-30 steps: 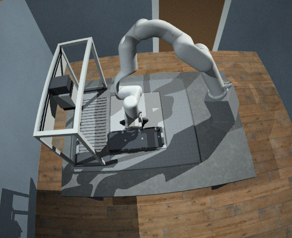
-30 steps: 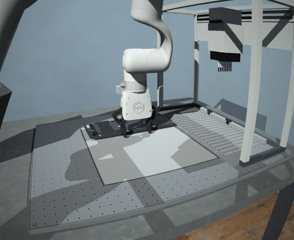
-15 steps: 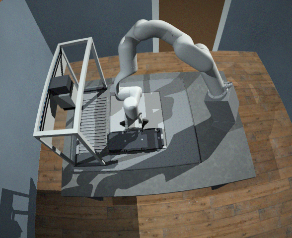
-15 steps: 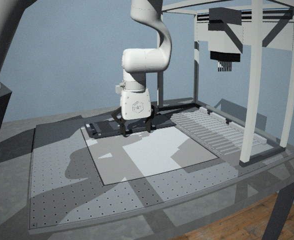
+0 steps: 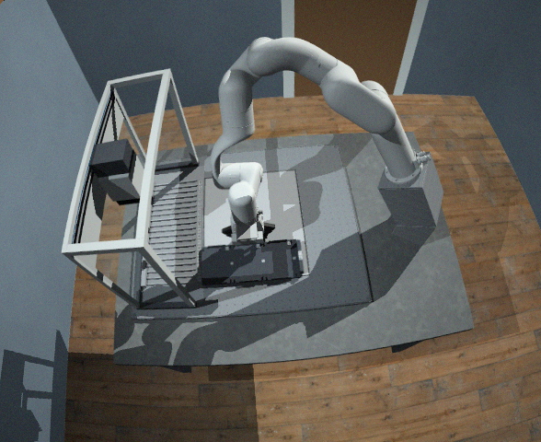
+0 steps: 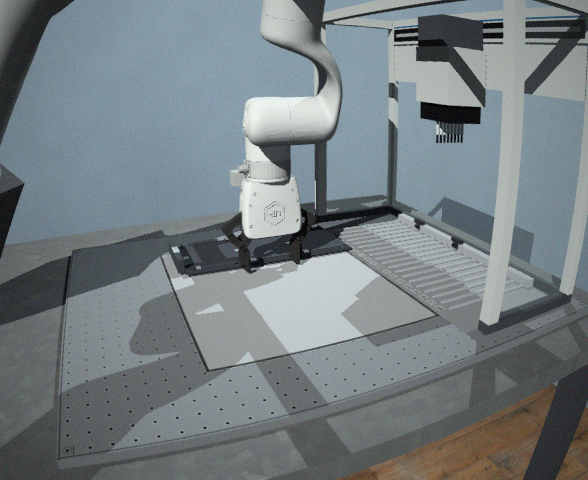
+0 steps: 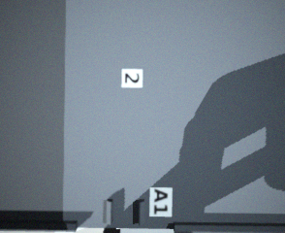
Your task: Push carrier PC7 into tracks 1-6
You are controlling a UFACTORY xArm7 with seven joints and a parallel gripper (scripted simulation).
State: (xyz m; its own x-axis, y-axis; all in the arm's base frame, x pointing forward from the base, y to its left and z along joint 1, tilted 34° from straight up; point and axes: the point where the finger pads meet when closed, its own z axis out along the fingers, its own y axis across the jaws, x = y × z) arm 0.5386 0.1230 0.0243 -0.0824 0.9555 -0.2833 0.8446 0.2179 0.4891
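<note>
Now: the carrier PC7 8 cm to the left of my hand. Round my hand: dark pipetting head 34 cm ahead, 33 cm above, 3 cm to the right.
</note>
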